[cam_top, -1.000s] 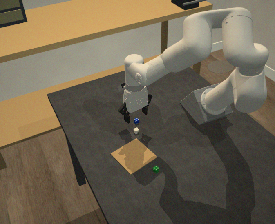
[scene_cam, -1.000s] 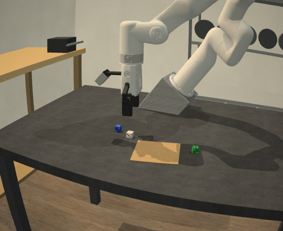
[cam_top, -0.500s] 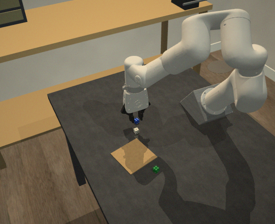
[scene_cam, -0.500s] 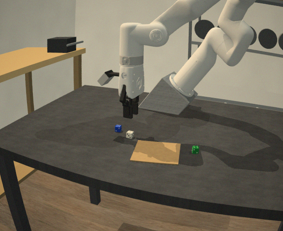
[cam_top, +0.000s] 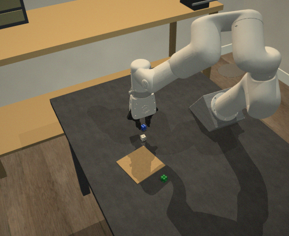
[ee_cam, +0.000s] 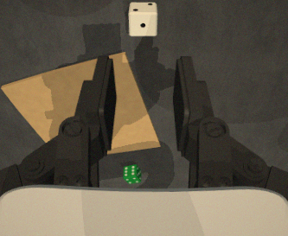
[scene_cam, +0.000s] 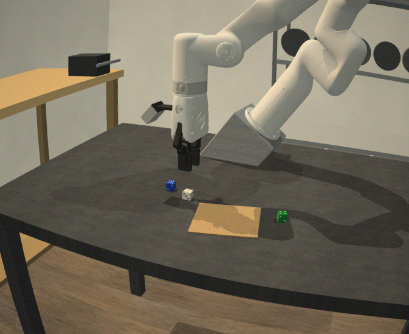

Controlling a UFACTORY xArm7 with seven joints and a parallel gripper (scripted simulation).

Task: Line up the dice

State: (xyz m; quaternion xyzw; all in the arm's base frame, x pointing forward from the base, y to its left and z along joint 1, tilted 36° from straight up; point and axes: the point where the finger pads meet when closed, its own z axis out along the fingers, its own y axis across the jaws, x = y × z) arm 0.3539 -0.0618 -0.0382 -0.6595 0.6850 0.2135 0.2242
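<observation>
My hand is 90 mm above the white die. Also, from my hand: green die 230 mm to the left, 90 mm below, 20 mm ahead; then tan square mat 120 mm to the left, 90 mm below, 70 mm ahead; then blue die 90 mm below, 60 mm to the right, 30 mm behind.
</observation>
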